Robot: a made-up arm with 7 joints.
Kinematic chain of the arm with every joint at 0, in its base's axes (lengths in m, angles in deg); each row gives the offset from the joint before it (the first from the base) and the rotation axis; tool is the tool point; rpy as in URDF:
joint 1: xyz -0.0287 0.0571 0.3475 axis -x
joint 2: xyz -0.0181 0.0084 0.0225 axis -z
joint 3: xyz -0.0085 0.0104 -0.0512 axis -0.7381 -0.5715 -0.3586
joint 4: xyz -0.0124 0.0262 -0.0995 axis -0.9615 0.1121 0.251
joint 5: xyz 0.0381 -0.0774 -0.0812 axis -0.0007 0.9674 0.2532
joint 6: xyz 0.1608 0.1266 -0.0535 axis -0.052 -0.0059 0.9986
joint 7: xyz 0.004 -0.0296 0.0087 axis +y
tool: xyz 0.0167 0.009 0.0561 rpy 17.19 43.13 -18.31
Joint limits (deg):
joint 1: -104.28..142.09
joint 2: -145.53..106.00
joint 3: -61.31..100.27
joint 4: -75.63..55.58
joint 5: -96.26..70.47
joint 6: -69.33..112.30
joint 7: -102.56..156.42
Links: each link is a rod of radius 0.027 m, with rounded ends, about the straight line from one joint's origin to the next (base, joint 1, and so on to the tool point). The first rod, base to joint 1, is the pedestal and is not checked.
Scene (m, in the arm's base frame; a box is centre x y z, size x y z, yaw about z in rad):
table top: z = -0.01
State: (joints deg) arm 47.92 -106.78 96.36 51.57 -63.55 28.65 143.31
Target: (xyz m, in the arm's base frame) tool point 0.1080 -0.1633 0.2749
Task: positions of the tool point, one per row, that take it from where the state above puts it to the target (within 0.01 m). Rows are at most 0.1 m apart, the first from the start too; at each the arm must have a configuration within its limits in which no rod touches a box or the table.
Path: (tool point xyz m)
1: -0.0450 0.2480 0.1918
2: -0.0131 0.1868 0.1345
3: 0.0179 0.1076 0.1039
4: 0.0468 0.0216 0.1048
5: 0.0721 -0.0590 0.1373
6: 0.0928 -0.1234 0.1967
7: 0.1080 -0.1633 0.2749

